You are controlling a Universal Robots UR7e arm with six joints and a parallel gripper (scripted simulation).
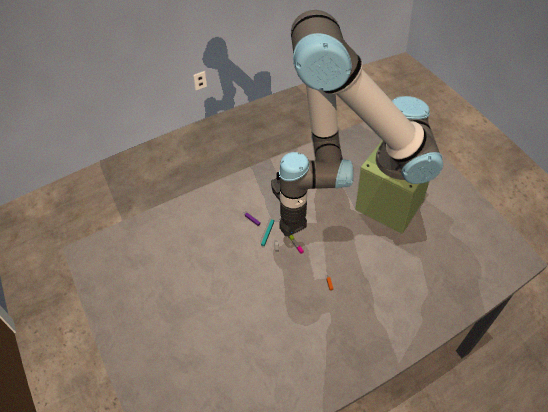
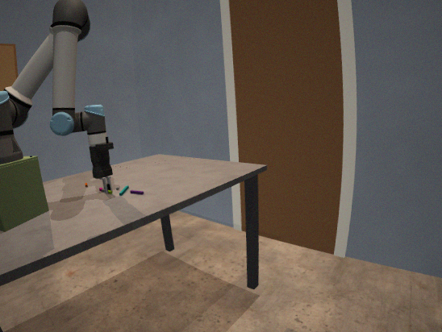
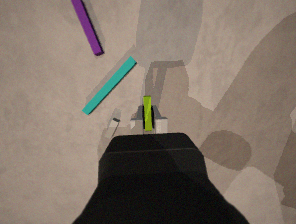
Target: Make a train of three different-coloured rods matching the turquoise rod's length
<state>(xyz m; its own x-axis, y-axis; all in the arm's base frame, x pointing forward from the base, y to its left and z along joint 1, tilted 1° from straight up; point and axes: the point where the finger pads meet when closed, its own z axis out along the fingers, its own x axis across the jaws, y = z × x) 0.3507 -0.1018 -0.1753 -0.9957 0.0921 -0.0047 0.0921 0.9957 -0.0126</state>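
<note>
The lime rod is 10 mm below my hand. Also, from my hand: turquoise rod 50 mm ahead, 40 mm to the right, 20 mm below; magenta rod 10 mm ahead, 70 mm to the left, 20 mm below; purple rod 60 mm ahead, 120 mm to the right, 20 mm below.
</note>
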